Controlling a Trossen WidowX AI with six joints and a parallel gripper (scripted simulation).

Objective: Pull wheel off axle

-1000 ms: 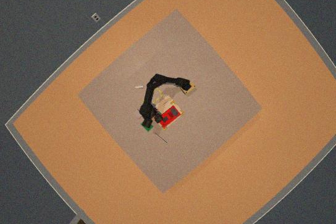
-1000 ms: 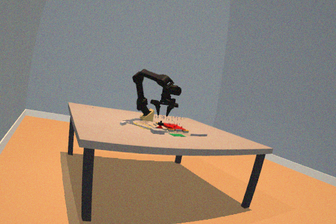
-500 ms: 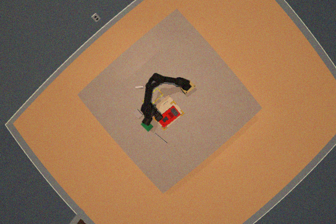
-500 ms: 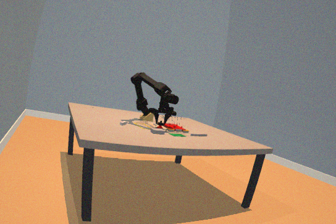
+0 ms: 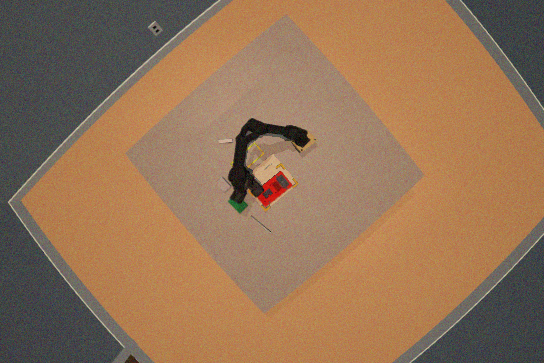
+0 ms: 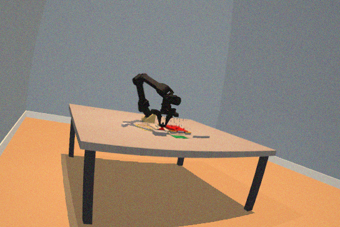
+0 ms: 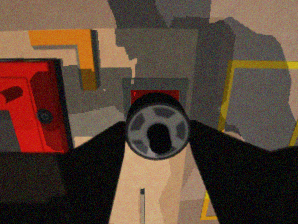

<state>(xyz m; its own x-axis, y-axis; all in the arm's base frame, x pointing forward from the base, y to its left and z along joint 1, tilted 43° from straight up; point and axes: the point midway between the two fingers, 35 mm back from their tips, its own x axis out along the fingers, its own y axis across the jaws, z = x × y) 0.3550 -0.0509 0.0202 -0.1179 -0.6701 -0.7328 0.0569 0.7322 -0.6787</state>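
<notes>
Now: gripper tip right at the axle. Round my gripper tip: thin dark rod (23 cm to the left, 15 cm ahead, 3 cm below); green tile (16 cm ahead, 5 cm to the left, 4 cm below); wheel (right at my gripper tip).
</notes>
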